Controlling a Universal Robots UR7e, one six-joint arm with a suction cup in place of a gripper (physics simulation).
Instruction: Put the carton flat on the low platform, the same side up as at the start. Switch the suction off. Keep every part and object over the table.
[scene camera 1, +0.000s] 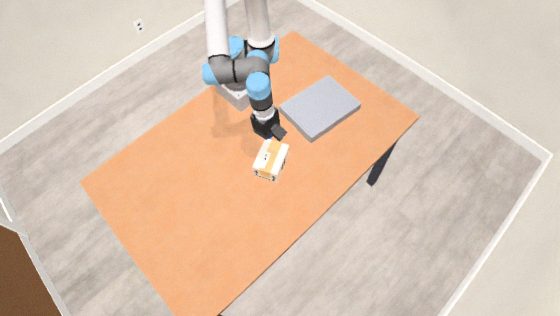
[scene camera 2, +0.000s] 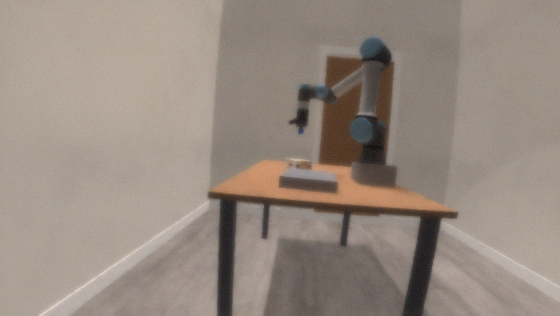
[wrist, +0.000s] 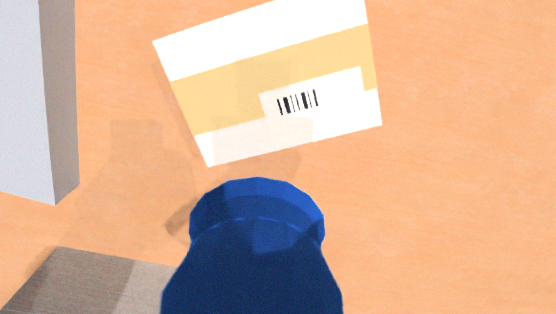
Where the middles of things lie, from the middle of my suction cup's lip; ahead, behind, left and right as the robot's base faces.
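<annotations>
The white carton (scene camera 1: 271, 159) is 1 cm to the left of my suction cup and 22 cm below my suction cup. As for the low grey platform (scene camera 1: 319, 108), it lies 38 cm to the left of my suction cup and 24 cm below my suction cup.
</annotations>
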